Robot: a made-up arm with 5 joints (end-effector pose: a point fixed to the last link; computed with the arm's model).
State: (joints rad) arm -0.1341 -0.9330 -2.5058 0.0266 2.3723
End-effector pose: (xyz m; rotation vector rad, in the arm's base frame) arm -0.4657 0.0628 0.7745 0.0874 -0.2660 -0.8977
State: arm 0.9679 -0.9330 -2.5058 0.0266 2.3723
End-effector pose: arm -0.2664 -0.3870 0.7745 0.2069 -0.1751 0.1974
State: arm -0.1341 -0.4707 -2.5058 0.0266 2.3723
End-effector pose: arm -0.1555 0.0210 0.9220 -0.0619 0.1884 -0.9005
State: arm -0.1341 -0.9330 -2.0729 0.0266 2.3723
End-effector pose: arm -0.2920 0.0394 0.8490 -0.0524 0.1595 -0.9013
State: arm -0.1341 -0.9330 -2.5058 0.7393 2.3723
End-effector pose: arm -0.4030 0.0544 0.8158 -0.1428 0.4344 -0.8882
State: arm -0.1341 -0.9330 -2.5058 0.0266 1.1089
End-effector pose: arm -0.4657 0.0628 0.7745 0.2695 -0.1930 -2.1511
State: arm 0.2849 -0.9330 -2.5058 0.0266 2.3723
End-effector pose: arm -0.4510 -0.1321 0.7745 0.1375 -0.2362 -0.4814
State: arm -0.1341 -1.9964 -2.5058 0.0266 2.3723
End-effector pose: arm -0.7382 0.0996 0.0599 0.4292 -1.3057 -0.7619
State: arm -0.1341 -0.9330 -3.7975 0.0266 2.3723
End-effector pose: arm -0.6253 0.0844 0.2656 0.5017 -1.5264 -0.7073
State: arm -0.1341 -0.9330 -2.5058 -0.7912 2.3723
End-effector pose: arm -0.4849 0.0654 0.6905 0.3507 -1.0669 -0.8100
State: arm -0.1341 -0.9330 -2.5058 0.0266 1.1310
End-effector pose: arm -0.4657 0.0628 0.7745 0.2662 -0.1951 -2.1292
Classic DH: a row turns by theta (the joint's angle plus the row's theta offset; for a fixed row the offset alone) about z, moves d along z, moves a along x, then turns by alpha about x. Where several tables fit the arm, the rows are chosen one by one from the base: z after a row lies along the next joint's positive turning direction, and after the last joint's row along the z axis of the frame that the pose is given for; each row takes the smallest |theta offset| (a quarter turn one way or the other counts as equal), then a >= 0, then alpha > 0; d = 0 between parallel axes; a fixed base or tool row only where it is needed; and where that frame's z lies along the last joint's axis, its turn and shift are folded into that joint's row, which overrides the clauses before.
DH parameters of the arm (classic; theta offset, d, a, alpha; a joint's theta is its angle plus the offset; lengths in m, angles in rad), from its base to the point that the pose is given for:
joint 1: 0 0.1834 0 -1.5708
joint 2: -1.3849 0 0.3132 0
joint 3: -0.4084 0 -0.3421 0
joint 4: -1.3483 0 -0.0668 1.5708
joint 5: 3.1416 0.0853 0 0

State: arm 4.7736 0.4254 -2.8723 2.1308 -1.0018
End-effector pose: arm 0.0260 -0.4246 0.6842 2.7467 -0.7128 0.1402
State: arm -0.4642 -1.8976 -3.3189 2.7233 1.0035
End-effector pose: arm -0.5075 0.2541 0.0205 -0.6432 0.5801 -2.4844
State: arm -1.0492 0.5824 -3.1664 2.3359 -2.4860
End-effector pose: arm 0.2072 -0.3606 0.6654 2.1814 1.9070 -0.0707
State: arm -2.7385 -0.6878 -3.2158 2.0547 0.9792
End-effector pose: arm 0.3422 0.1459 0.7349 -0.3942 -1.3304 1.1724
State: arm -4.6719 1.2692 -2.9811 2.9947 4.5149
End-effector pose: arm -0.0230 0.5676 0.2529 0.2902 -2.4274 1.8199
